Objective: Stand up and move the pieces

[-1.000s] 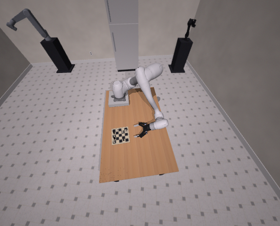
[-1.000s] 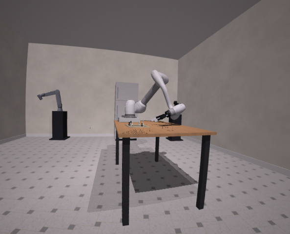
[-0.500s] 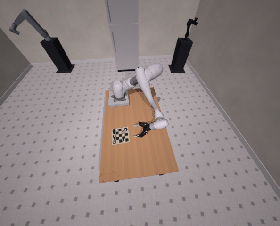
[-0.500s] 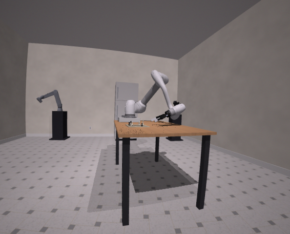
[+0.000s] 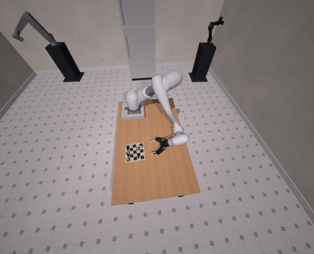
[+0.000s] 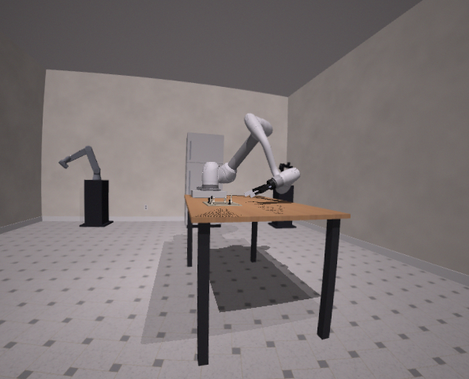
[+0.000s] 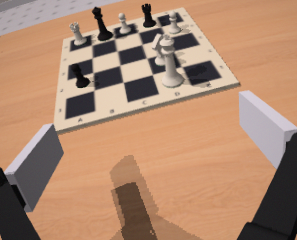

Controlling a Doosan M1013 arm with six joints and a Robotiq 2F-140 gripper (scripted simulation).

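Now: the black pawn 15 cm to the right of my hand, 9 cm ahead of it and 4 cm below it. From my hand the other things lie so: small chessboard 19 cm to the right, 6 cm below, 2 cm ahead.
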